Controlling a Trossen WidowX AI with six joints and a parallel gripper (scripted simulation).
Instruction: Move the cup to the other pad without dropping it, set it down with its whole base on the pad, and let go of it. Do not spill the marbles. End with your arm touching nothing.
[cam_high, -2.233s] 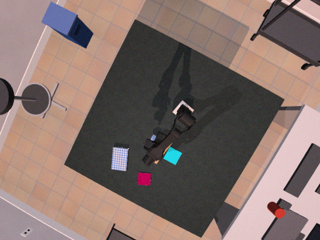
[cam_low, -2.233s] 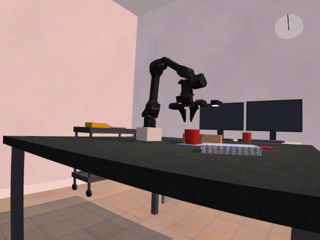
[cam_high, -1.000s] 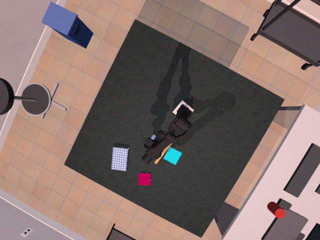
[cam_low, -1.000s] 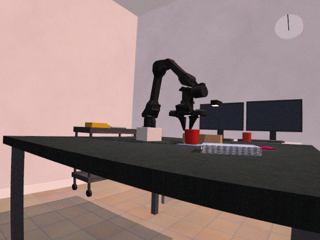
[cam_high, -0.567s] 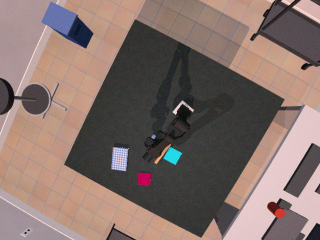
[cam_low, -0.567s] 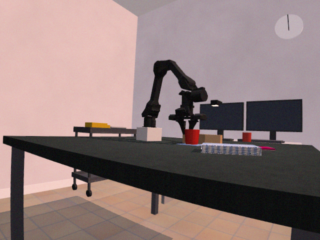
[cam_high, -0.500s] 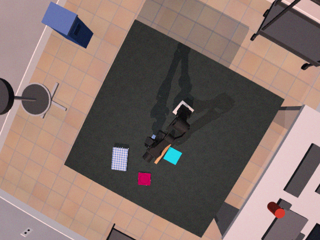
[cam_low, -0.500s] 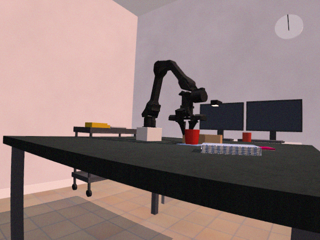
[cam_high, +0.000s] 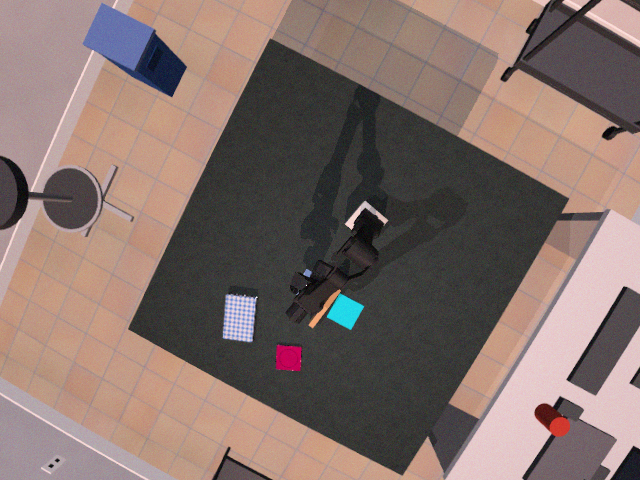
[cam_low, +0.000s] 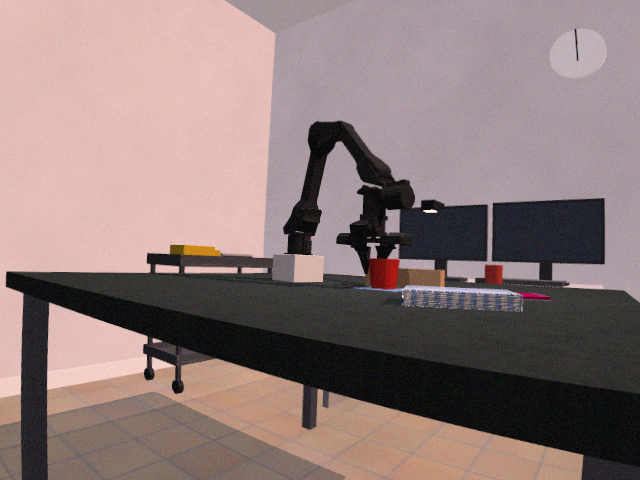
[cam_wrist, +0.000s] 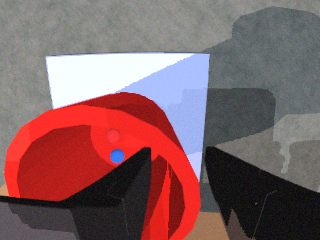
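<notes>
Right now my hand is 30 mm short of the red cup and 50 mm above it. Round my hand: blue marble 40 mm ahead, 10 mm to the left, 50 mm below; wooden bar 50 mm ahead, 70 mm to the left, 50 mm below; green marble 30 mm ahead, 20 mm to the right, 50 mm below.
</notes>
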